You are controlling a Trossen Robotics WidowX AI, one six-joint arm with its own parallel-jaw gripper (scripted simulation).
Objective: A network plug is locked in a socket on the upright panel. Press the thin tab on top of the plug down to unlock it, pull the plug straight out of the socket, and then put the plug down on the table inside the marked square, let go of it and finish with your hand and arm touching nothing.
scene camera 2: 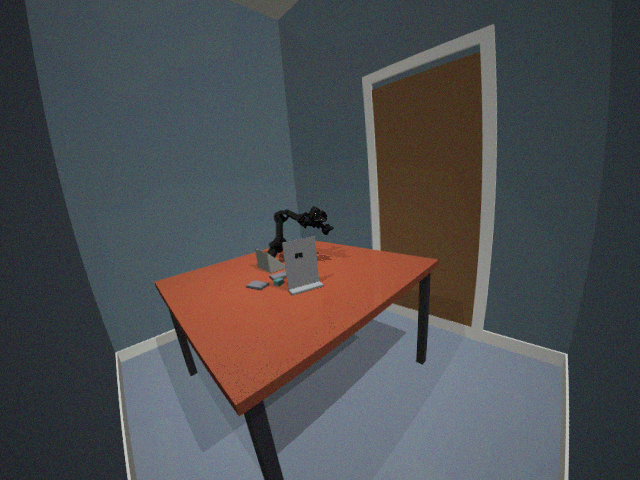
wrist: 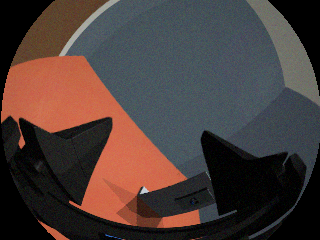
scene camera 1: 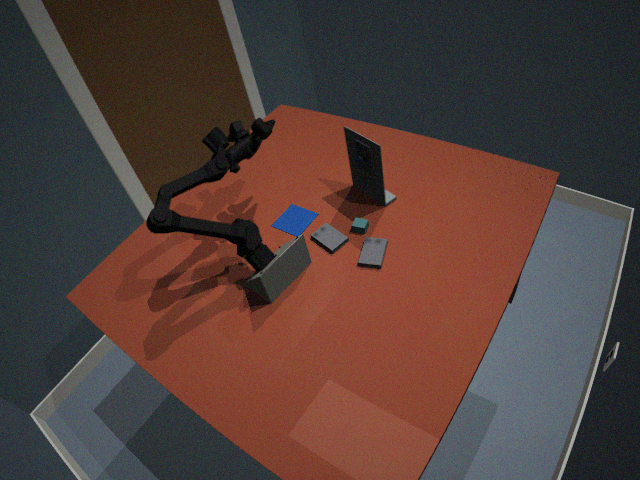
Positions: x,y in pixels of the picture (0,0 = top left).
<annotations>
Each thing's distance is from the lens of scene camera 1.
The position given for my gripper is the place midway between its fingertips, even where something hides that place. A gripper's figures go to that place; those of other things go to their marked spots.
my gripper (scene camera 1: 269,126): 1.46 m
grey upright panel (scene camera 1: 367,175): 1.43 m
marked blue square (scene camera 1: 295,219): 1.46 m
</annotations>
